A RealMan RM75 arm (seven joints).
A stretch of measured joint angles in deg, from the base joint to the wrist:
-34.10 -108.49 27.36 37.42 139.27 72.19 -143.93
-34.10 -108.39 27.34 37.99 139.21 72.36 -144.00
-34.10 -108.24 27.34 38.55 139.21 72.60 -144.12
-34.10 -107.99 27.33 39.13 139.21 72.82 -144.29
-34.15 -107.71 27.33 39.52 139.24 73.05 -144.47
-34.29 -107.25 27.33 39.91 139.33 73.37 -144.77
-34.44 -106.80 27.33 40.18 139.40 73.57 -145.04
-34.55 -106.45 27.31 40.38 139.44 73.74 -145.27
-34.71 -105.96 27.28 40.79 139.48 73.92 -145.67
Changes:
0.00 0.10 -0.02 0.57 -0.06 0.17 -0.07
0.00 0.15 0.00 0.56 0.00 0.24 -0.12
0.00 0.25 -0.01 0.58 0.00 0.22 -0.17
-0.05 0.28 0.00 0.39 0.03 0.23 -0.18
-0.14 0.46 0.00 0.39 0.09 0.32 -0.30
-0.15 0.45 0.00 0.27 0.07 0.20 -0.27
-0.11 0.35 -0.02 0.20 0.04 0.17 -0.23
-0.16 0.49 -0.03 0.41 0.04 0.18 -0.40

